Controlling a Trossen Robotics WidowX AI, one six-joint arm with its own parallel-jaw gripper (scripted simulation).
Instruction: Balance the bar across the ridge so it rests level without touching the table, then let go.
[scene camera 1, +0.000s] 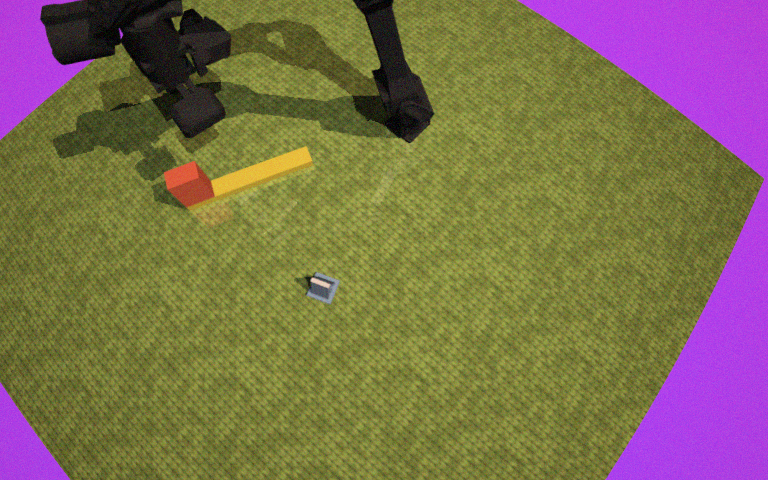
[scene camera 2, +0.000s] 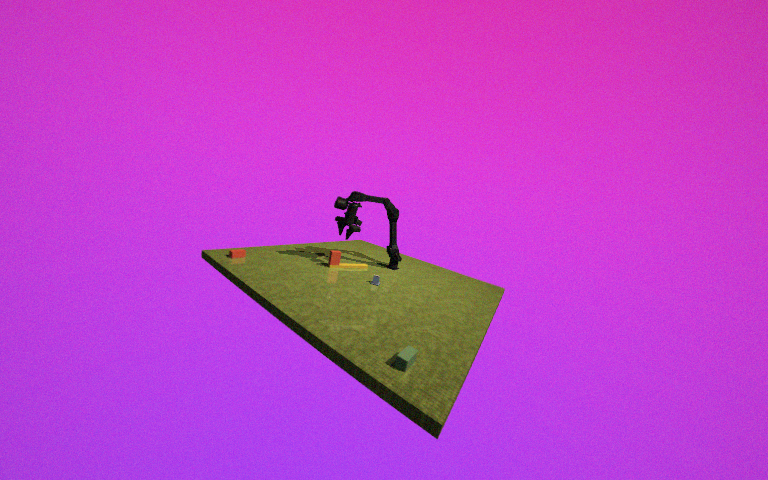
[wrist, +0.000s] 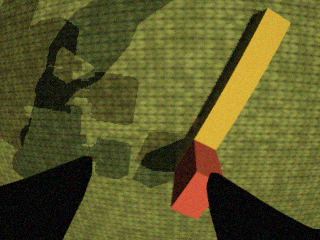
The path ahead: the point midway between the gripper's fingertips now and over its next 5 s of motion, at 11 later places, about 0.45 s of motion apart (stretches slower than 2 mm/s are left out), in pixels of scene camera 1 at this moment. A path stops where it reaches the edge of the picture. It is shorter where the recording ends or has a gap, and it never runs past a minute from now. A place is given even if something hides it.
My gripper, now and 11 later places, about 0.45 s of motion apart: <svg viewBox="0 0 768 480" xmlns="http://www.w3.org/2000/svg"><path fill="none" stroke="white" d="M187 108L207 135L216 154L234 173L236 179L239 181L236 177L229 169L224 158L230 175L245 200L267 224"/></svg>
